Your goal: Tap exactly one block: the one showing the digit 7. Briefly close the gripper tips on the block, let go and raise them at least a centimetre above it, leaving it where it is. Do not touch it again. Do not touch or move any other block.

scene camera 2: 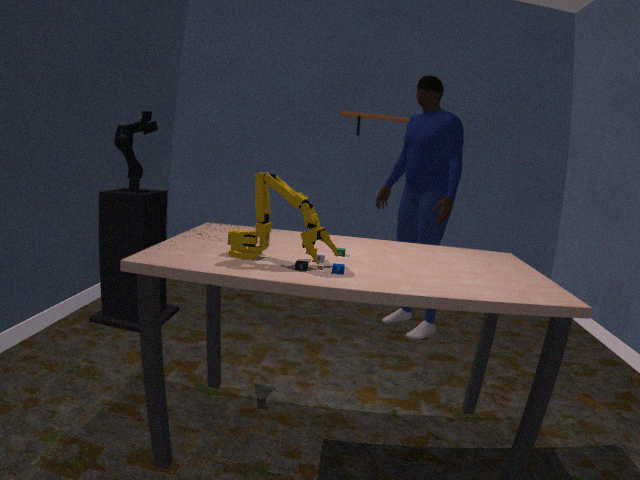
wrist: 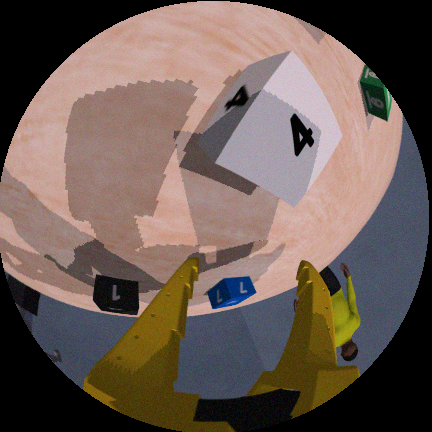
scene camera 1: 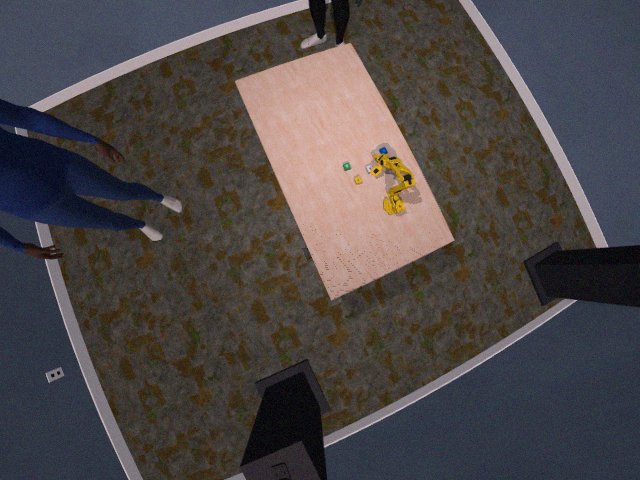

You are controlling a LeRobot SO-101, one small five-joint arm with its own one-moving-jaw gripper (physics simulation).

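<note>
The blue block (scene camera 1: 383,150) (scene camera 2: 338,268) (wrist: 232,292) rests on the table; its small marks look like a 7 turned over. My gripper (scene camera 2: 329,258) (wrist: 248,261) is partly open and empty, with a wide gap between the jaws. In the wrist view the blue block is drawn in that gap, beyond the tips, and neither jaw presses on it. In scene camera 2 the tips are low over the table, behind the blue block and apart from it. In scene camera 1 the arm hides the tips' exact place.
The white block (scene camera 1: 369,168) (scene camera 2: 321,257) (wrist: 260,135), showing 4, is close by the gripper. The black block (scene camera 2: 301,265) (wrist: 116,295), showing 1, lies beside the blue one. A green block (scene camera 1: 346,166) (scene camera 2: 341,252) (wrist: 376,97) and a yellow block (scene camera 1: 357,179) lie farther off.
</note>
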